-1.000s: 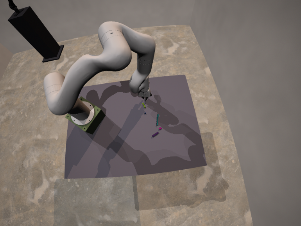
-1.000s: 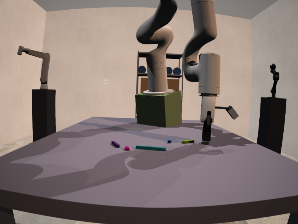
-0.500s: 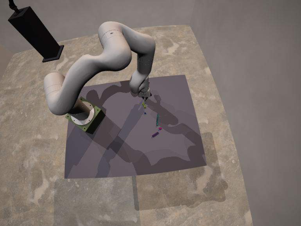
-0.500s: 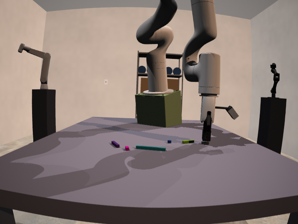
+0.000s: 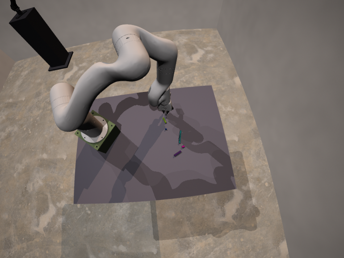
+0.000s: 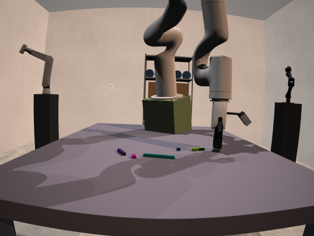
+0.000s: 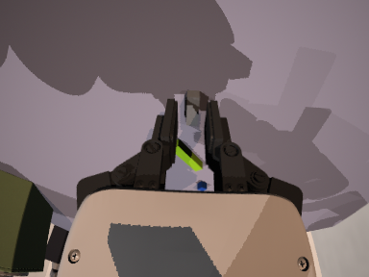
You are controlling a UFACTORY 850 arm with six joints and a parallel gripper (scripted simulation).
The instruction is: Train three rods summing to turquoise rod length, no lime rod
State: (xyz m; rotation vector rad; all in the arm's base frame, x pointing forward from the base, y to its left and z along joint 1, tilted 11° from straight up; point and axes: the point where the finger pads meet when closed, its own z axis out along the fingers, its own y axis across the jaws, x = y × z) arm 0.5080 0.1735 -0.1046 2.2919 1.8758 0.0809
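Right now my hand is 30 mm above the grey rod. From my hand the other things lie so: blue rod (140 mm to the right, 30 mm below, 10 mm behind); then turquoise rod (220 mm to the right, 100 mm ahead, 30 mm below); then lime rod (70 mm to the right, 30 mm below, 20 mm behind).
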